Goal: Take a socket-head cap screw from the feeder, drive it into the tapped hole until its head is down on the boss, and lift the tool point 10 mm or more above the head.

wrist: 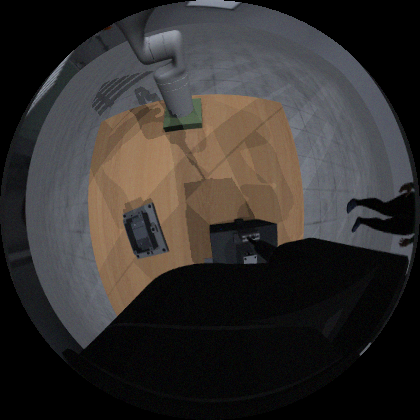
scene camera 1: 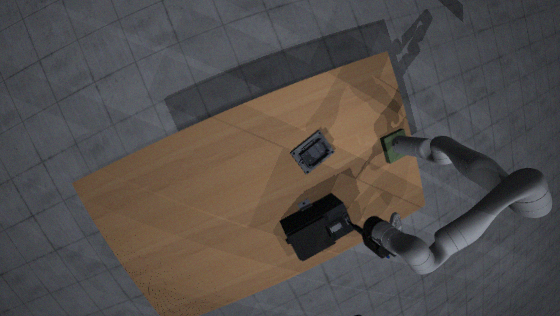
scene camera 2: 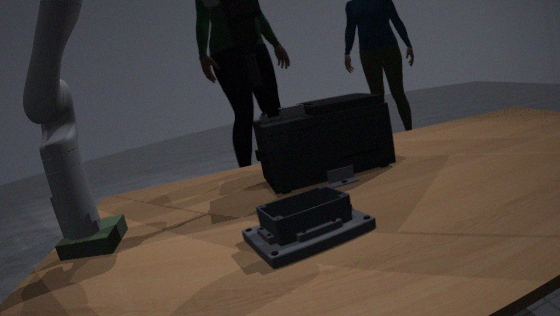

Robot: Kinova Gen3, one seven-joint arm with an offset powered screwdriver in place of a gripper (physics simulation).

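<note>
The black screw feeder [scene camera 1: 305, 242] [scene camera 2: 325, 147] [wrist: 225, 245] stands on the table. My screwdriver [scene camera 1: 349, 221] [wrist: 251, 239] reaches over the feeder's end with its thin dark bit, its tip at or close above the small light pick-up part on top. Whether it touches, and whether a screw is on the tip, is too small and dark to tell. The grey housing [scene camera 1: 314, 151] [scene camera 2: 312, 221] [wrist: 142, 231] is an open box on a flat base plate [scene camera 2: 280, 257], apart from the feeder. I cannot tell which of its holes is the tapped one. The tool does not show in scene camera 2.
A small grey bracket [scene camera 1: 304, 204] [scene camera 2: 341, 175] stands beside the feeder, on the housing side. The arm's base rests on a green block [scene camera 1: 395, 157] [scene camera 2: 90, 248] [wrist: 194, 119] at the table's end. Two people stand beyond the table. The black tool body covers the lower wrist view.
</note>
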